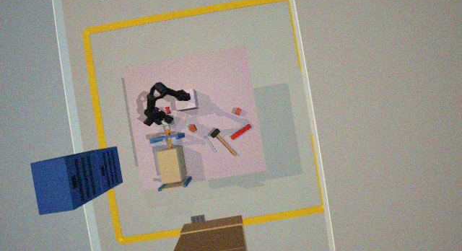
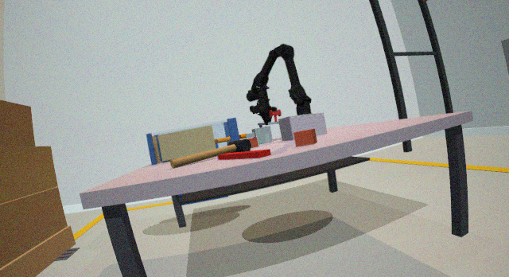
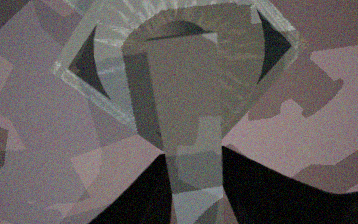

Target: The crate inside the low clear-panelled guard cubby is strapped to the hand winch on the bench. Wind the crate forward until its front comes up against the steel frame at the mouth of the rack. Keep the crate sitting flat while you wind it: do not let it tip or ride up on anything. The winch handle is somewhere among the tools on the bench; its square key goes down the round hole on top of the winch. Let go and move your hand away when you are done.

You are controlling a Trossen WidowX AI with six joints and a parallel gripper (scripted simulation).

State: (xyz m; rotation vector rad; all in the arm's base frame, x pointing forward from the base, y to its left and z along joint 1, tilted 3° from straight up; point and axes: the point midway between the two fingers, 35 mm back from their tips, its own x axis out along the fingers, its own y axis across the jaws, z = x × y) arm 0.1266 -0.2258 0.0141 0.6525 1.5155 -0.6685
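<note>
My gripper tip is 4 cm to the right of the red knob, 4 cm below it and 4 cm past it. The rest, counted from my gripper tip: grey winch: 6 cm below, 5 cm to the right, 2 cm ahead; blue steel frame: 19 cm ahead, 5 cm to the right, 1 cm above; winch handle: 2 cm above, 1 cm to the left, 1 cm behind.
</note>
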